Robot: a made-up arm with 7 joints. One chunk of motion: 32 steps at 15 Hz.
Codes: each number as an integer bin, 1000 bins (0 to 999) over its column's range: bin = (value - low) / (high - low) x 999, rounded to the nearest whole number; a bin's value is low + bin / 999 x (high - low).
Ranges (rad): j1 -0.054..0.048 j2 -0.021..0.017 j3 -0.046..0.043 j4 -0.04..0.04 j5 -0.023..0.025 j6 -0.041..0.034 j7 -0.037..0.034
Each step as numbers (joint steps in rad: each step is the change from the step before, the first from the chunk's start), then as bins.
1 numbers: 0.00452 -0.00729 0.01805 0.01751 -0.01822 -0.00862 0.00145
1 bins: 573 360 719 718 99 431 541
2 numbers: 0.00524 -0.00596 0.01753 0.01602 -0.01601 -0.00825 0.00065
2 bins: 580 395 713 700 145 436 530
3 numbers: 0.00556 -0.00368 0.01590 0.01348 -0.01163 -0.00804 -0.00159
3 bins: 583 455 695 668 237 439 498
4 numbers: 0.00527 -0.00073 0.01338 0.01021 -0.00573 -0.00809 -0.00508
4 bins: 580 533 667 627 359 438 449
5 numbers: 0.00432 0.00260 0.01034 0.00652 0.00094 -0.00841 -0.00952
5 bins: 571 620 632 581 498 434 387
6 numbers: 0.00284 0.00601 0.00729 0.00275 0.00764 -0.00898 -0.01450
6 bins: 557 710 598 534 638 427 317
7 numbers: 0.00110 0.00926 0.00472 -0.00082 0.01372 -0.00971 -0.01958
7 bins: 540 796 569 489 764 417 245
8 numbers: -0.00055 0.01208 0.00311 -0.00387 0.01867 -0.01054 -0.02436
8 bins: 523 870 551 451 867 406 178
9 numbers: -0.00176 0.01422 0.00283 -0.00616 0.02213 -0.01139 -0.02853
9 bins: 512 926 548 423 939 394 119
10 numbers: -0.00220 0.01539 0.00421 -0.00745 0.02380 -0.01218 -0.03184
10 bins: 507 957 564 406 974 384 73
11 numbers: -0.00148 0.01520 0.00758 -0.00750 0.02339 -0.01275 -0.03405
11 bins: 514 952 601 406 965 376 42
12 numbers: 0.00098 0.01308 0.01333 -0.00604 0.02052 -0.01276 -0.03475
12 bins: 538 896 666 424 906 376 32
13 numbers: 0.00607 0.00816 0.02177 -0.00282 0.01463 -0.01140 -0.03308
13 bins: 588 767 761 464 783 394 55
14 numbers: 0.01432 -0.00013 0.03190 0.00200 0.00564 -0.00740 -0.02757
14 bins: 669 549 874 524 596 448 133
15 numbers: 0.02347 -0.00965 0.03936 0.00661 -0.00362 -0.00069 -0.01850
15 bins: 759 298 958 582 403 537 260
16 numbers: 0.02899 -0.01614 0.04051 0.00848 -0.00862 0.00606 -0.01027
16 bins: 813 128 971 605 299 627 376
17 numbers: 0.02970 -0.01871 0.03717 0.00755 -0.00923 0.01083 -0.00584
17 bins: 820 60 934 594 287 690 438
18 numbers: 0.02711 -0.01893 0.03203 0.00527 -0.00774 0.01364 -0.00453
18 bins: 794 54 876 565 318 728 457
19 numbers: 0.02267 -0.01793 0.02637 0.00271 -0.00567 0.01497 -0.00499
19 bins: 751 81 812 533 361 746 450
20 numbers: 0.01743 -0.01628 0.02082 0.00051 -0.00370 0.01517 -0.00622
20 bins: 700 124 750 506 402 748 433
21 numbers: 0.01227 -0.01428 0.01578 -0.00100 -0.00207 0.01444 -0.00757
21 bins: 649 177 693 487 436 738 414
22 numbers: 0.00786 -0.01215 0.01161 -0.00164 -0.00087 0.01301 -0.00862
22 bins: 606 233 647 479 461 719 399
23 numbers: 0.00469 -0.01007 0.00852 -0.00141 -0.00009 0.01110 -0.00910
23 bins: 575 287 612 482 477 694 393
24 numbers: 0.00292 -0.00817 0.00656 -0.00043 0.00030 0.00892 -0.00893
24 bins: 557 337 590 494 485 665 395
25 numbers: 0.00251 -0.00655 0.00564 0.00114 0.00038 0.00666 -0.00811
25 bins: 553 380 580 514 487 635 406
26 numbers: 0.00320 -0.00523 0.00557 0.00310 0.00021 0.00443 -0.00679
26 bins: 560 415 579 538 483 605 425
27 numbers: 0.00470 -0.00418 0.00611 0.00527 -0.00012 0.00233 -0.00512
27 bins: 575 442 585 565 476 577 449
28 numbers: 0.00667 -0.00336 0.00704 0.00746 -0.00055 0.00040 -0.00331
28 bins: 594 464 595 593 467 551 474
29 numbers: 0.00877 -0.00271 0.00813 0.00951 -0.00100 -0.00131 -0.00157
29 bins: 615 481 608 618 458 529 499
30 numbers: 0.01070 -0.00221 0.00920 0.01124 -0.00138 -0.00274 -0.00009
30 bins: 634 494 620 640 450 510 519
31 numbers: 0.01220 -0.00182 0.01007 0.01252 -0.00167 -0.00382 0.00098
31 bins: 648 504 629 656 444 495 534
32 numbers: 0.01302 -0.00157 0.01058 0.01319 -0.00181 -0.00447 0.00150
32 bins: 656 511 635 664 441 487 542
